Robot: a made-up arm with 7 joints. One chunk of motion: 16 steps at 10 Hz.
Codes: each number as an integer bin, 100 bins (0 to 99) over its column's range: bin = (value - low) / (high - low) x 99, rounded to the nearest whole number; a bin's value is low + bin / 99 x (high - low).
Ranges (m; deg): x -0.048..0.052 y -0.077..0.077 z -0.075..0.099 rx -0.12..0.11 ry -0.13..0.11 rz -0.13..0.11
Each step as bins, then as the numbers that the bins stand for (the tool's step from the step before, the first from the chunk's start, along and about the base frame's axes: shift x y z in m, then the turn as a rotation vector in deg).
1 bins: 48 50 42 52 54 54
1 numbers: 0.00048 0.00078 -0.00118 0.001 0.001 0.001
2 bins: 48 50 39 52 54 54
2 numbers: 0.00048 0.00078 -0.00645 0.001 0.001 0.001
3 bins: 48 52 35 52 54 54
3 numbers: 0.00048 0.00389 -0.01348 0.001 0.001 0.001
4 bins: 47 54 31 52 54 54
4 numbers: -0.00053 0.00700 -0.02052 0.001 0.001 0.001
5 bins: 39 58 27 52 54 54
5 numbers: -0.00861 0.01322 -0.02755 0.001 0.001 0.001
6 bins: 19 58 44 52 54 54
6 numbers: -0.02881 0.01322 0.00233 0.001 0.001 0.001
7 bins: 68 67 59 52 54 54
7 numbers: 0.02069 0.02722 0.02870 0.001 0.001 0.001
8 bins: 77 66 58 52 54 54
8 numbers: 0.02978 0.02567 0.02694 0.001 0.001 0.001
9 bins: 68 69 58 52 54 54
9 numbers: 0.02069 0.03033 0.02694 0.001 0.001 0.001
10 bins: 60 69 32 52 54 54
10 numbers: 0.01261 0.03033 -0.01876 0.001 0.001 0.001
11 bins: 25 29 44 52 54 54
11 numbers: -0.02275 -0.03189 0.00233 0.001 0.001 0.001
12 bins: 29 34 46 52 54 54
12 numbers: -0.01871 -0.02411 0.00585 0.001 0.001 0.001
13 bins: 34 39 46 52 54 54
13 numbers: -0.01366 -0.01633 0.00585 0.001 0.001 0.001
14 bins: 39 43 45 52 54 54
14 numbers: -0.00861 -0.01011 0.00409 0.001 0.001 0.001
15 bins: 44 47 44 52 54 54
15 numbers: -0.00356 -0.00389 0.00233 0.001 0.001 0.001
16 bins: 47 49 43 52 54 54
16 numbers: -0.00053 -0.00078 0.00058 0.001 0.001 0.001
